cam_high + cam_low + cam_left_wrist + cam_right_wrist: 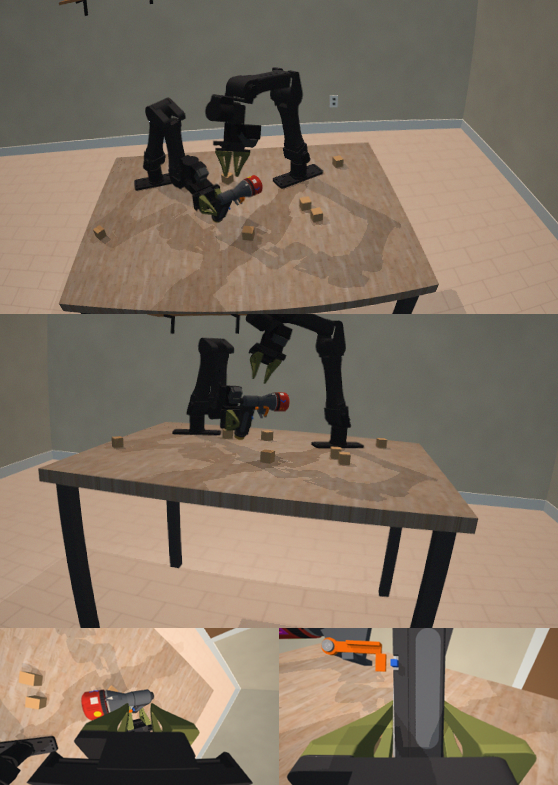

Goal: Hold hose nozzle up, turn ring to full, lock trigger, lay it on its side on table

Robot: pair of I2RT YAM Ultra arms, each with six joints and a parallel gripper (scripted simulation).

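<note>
Now: right hand 20 mm to the right of the white trigger and 20 mm below it. From my right hand the other things lie so: red spray ring: 30 mm behind, 100 mm to the left, 70 mm above.
</note>
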